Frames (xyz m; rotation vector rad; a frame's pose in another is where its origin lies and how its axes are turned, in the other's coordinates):
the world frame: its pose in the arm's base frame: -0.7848 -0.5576 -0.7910 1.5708 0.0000 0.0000
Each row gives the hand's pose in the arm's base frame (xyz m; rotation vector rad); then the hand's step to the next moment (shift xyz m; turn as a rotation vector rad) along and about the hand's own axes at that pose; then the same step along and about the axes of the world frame.
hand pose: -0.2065 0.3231 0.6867 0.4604 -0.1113 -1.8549
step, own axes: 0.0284 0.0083 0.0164 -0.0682 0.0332 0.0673
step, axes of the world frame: -0.0060 0.0103 0.0317 0.0227 0.0893 -0.0423
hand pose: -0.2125 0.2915 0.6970 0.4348 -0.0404 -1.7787
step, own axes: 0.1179 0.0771 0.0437 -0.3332 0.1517 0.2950
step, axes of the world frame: 0.0362 0.0287 0.1401 0.1118 0.4023 -0.2161
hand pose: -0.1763 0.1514 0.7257 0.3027 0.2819 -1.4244
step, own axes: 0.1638 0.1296 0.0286 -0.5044 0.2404 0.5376
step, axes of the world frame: 0.1494 -0.0290 0.1459 0.1808 0.6940 -0.2948
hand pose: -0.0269 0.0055 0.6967 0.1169 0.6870 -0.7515
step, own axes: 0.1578 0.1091 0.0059 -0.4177 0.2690 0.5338
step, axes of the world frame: 0.1584 -0.1073 0.0148 0.2433 0.6339 -0.2660
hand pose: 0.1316 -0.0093 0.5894 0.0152 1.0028 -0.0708
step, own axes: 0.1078 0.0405 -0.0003 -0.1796 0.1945 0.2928
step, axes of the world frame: 0.0602 -0.0918 -0.0348 0.1631 0.3050 -0.1902
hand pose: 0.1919 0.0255 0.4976 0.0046 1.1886 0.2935
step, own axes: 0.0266 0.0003 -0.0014 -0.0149 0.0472 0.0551
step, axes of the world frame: 0.0077 -0.0248 -0.0061 0.0348 0.0418 -0.0503
